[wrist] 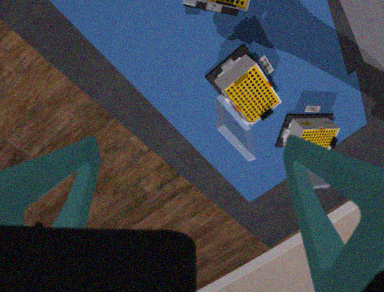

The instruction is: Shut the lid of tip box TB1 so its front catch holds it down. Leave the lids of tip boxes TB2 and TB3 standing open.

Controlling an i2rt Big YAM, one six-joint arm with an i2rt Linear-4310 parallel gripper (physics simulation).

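Places are measured from the arm's base along level axes (x right, y back, z down), in metres.
Pixels of known places: gripper, fingertip midpoint: (191, 146).
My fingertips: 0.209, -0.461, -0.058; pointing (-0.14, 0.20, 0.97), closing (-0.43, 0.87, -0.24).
Note:
Ahead of a thing's pixels: the offset from my fingertips to its middle, as dx, dy, dz. "spot": to the spot under its first point. Level surfaces: height alone.
Three tip boxes with yellow perforated racks show. One tip box @[-0.250, +0.119, +0.336] (252, 94) stands right of centre, tilted in view, with its clear lid @[spot: -0.259, +0.039, +0.256] (236, 142) open on its lower-left side. The right tip box, TB2 @[-0.482, +0.235, +0.336] (320, 136), stands near the mat's corner; the right finger covers part of it, and a bit of clear lid (320, 181) shows below. Part of a third tip box @[spot: -0.065, +0.127, +0.385] (216, 6) shows at the top edge; its lid is not visible. The labels are too blurred to read, so I cannot tell which is TB1. My gripper (191, 146) is open and empty, apart from all the boxes.
The boxes stand on a blue mat @[dz +0.401] (150, 65) with a dark grey border (120, 112). A wooden surface (60, 100) lies to the left. A pale surface with a light edge (260, 272) is at the bottom right. A grey surface (367, 25) shows at the top right. Dark shadows fall across the upper mat.

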